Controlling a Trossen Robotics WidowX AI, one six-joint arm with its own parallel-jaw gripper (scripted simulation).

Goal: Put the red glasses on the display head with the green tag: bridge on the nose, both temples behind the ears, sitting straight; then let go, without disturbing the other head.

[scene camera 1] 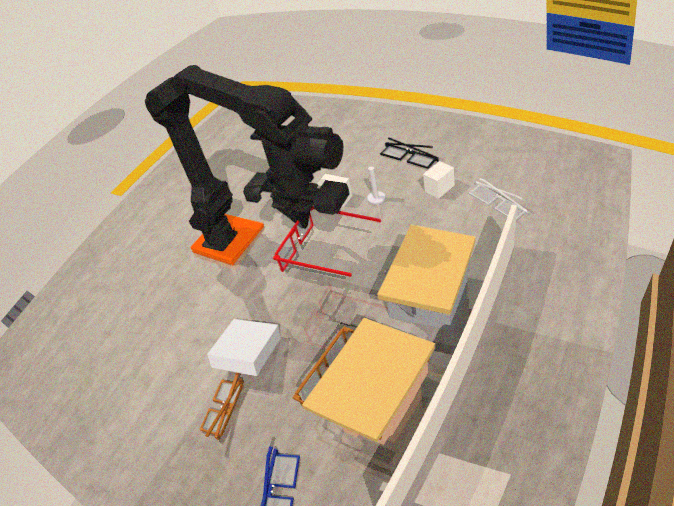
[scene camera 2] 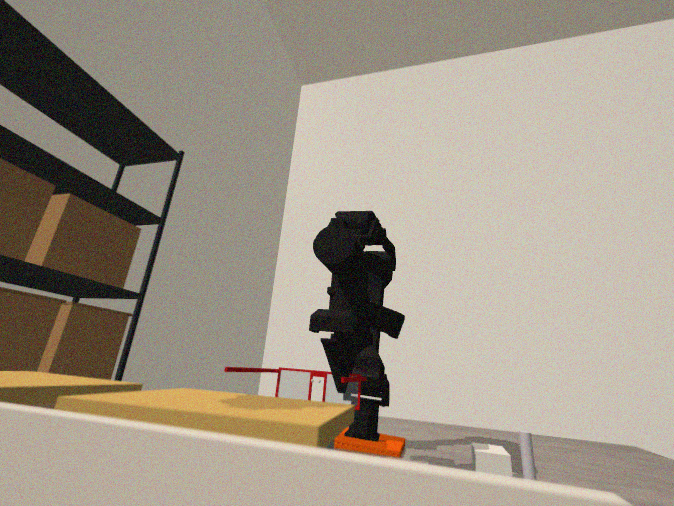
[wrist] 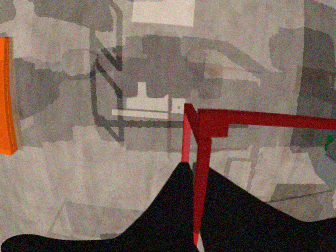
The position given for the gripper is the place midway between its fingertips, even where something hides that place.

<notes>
In view: the gripper (scene camera 2: 341,393), a white cube (scene camera 1: 439,179) and a cream wall (scene camera 2: 55,450).
The gripper shows as well in scene camera 1 (scene camera 1: 304,227) and in the wrist view (wrist: 189,171).
</notes>
